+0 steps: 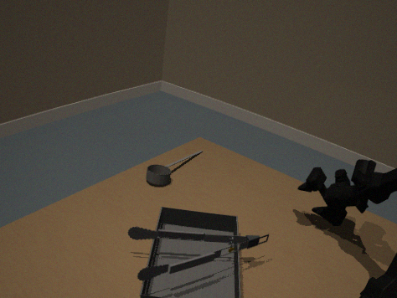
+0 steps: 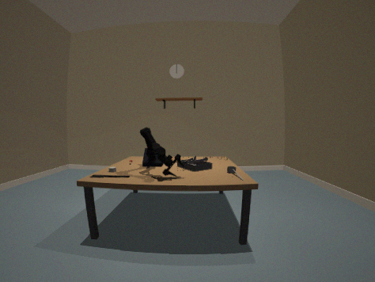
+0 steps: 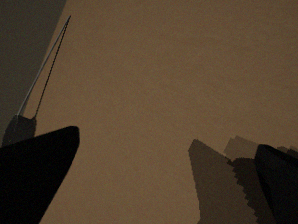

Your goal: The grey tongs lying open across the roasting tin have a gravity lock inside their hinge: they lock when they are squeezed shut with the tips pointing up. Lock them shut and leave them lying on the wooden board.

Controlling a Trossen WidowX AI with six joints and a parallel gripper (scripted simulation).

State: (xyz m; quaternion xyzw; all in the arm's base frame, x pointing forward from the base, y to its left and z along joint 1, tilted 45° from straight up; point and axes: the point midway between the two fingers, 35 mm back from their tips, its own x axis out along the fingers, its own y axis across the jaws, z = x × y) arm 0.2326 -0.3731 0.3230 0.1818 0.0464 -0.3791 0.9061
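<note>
Now: gripper tip 8 cm short of the yellow piece, 35 cm to the right of it and 2 cm below it. Also, from my gripper tip: grey roasting tin (15 cm ahead, 39 cm to the left, 2 cm below); dark strip (58 cm behind, 6 cm to the left, 5 cm below); small white cylinder (60 cm behind, 25 cm to the left, 3 cm below).
</note>
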